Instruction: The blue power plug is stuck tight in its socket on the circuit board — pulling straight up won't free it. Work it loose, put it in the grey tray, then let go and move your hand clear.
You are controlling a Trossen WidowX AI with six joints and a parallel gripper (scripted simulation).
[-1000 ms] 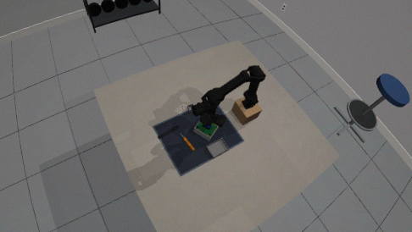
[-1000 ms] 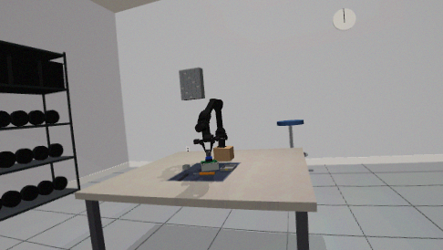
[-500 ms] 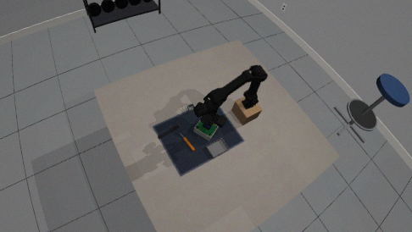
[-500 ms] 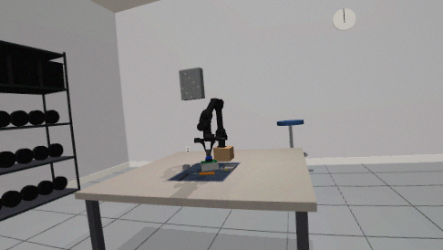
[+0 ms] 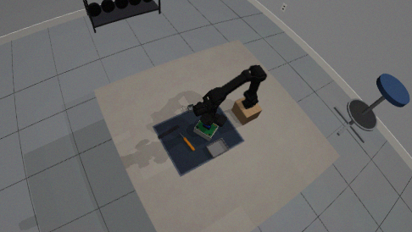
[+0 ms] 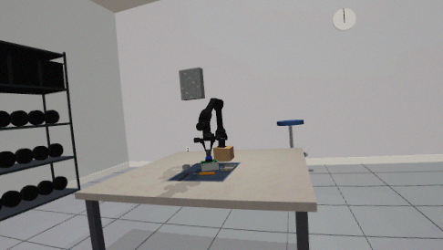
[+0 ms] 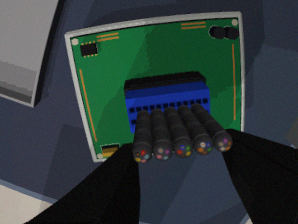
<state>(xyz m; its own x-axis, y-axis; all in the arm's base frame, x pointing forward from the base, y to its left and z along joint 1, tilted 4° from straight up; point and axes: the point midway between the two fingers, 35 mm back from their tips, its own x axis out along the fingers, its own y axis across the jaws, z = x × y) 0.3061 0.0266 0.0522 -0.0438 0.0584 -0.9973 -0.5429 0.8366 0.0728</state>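
Right now my gripper tip is 40 mm above the blue power plug. Also, from my gripper tip: dark blue mat (130 mm below, 50 mm ahead); dark spudger bar (220 mm ahead, 120 mm below, 80 mm to the right).
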